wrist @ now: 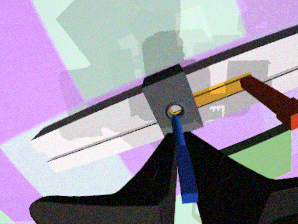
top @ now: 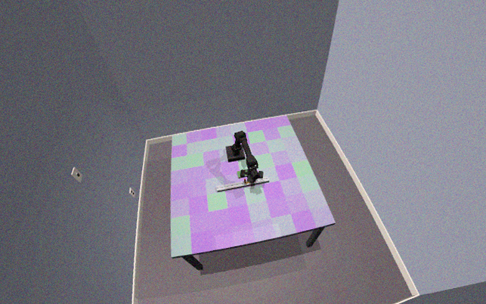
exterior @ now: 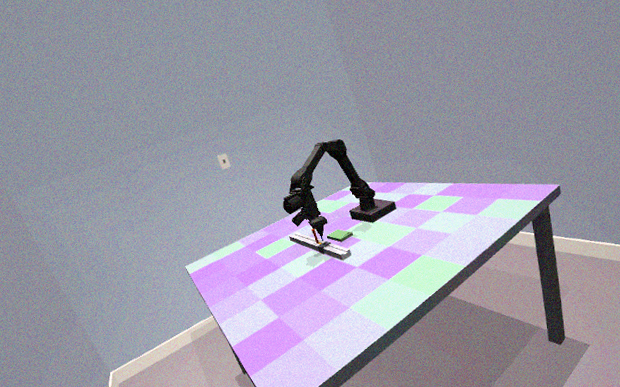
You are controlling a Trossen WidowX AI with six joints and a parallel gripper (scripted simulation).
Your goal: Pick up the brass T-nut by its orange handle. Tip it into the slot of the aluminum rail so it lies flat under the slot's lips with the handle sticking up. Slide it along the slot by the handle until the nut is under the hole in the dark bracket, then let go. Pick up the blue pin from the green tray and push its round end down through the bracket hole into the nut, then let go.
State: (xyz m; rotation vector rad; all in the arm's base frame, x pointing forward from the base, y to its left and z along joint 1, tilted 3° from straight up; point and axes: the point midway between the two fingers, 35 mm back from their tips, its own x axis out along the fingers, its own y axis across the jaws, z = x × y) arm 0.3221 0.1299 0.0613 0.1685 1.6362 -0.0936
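Right now the blue pin is right at my gripper tip. The rest, counted from my gripper tip: green tray 12 cm behind, 6 cm to the right, 6 cm below.
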